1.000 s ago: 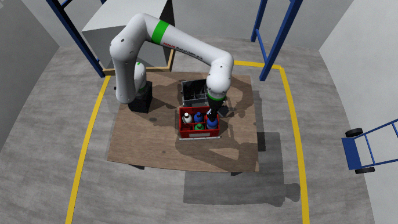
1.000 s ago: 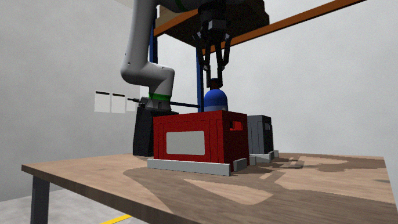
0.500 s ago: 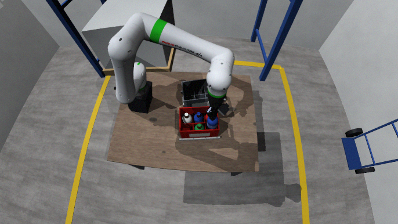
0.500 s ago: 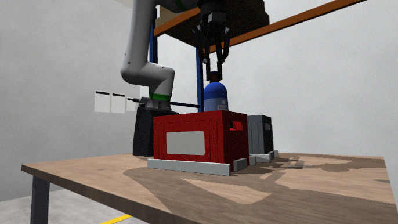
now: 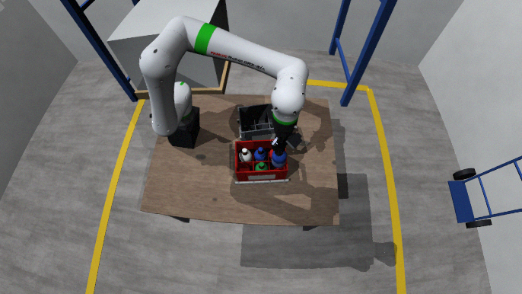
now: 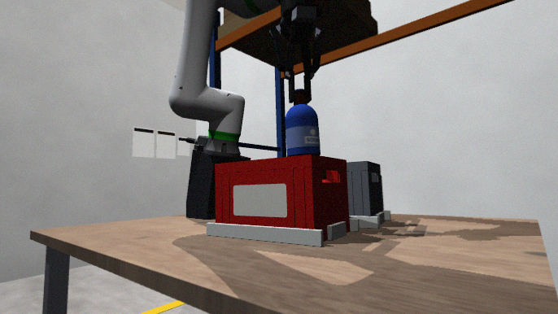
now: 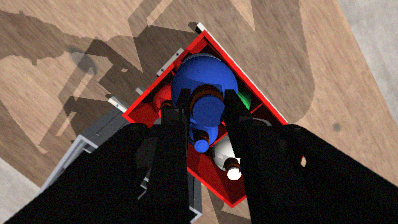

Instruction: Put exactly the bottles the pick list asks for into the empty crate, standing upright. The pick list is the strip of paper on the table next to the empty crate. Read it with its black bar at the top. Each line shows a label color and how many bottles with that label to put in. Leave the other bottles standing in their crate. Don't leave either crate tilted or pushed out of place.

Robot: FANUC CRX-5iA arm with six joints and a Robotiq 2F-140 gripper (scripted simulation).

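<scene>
Right now the blue bottle is 8 cm below my hand. From my hand the other things lie so: red crate (25 cm below, 8 cm behind, 5 cm to the left); red bottle (25 cm below, 9 cm to the left, 1 cm ahead); green bottle (25 cm below, 9 cm behind, 1 cm to the left).
</scene>
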